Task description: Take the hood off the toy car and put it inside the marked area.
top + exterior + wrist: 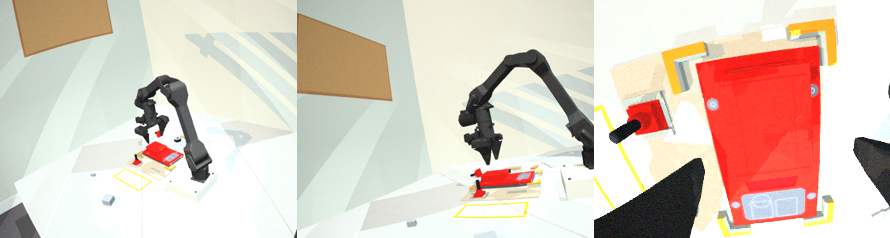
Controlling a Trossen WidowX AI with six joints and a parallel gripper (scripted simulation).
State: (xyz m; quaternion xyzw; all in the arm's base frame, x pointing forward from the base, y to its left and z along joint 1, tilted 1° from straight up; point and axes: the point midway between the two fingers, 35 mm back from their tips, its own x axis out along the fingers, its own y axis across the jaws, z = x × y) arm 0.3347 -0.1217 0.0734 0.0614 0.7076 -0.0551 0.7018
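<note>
Right now my gripper tip is 5 cm above the hood. Round my gripper tip: black wheel: 2 cm behind, 16 cm to the right, 8 cm below; metal tool: 21 cm behind, 18 cm to the right, 9 cm below.
</note>
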